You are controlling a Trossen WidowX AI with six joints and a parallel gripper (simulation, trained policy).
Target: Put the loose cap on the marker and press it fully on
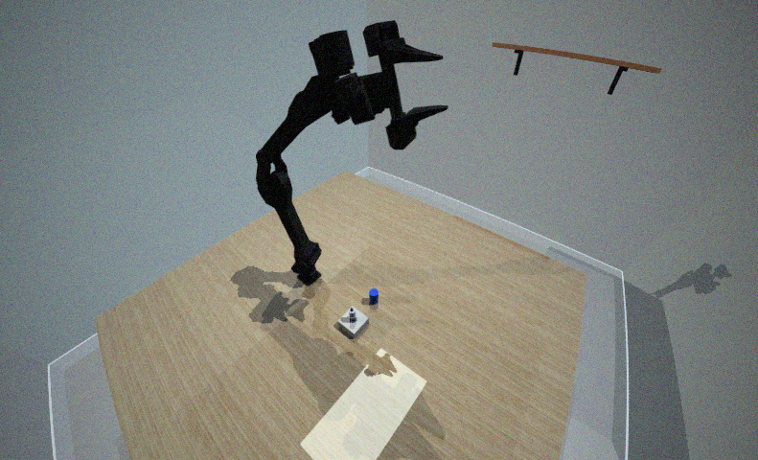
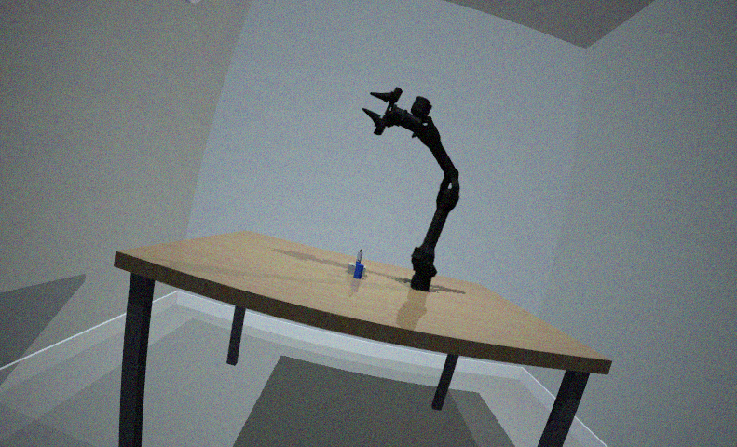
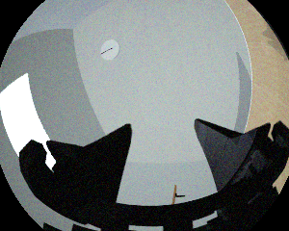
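Right now the blue cap is 110 mm behind my gripper tip, 20 mm to the right of it and 590 mm below it. The rest, counted from my gripper tip: marker 110 mm behind, 120 mm to the right, 550 mm below; holder block 110 mm behind, 120 mm to the right, 600 mm below.
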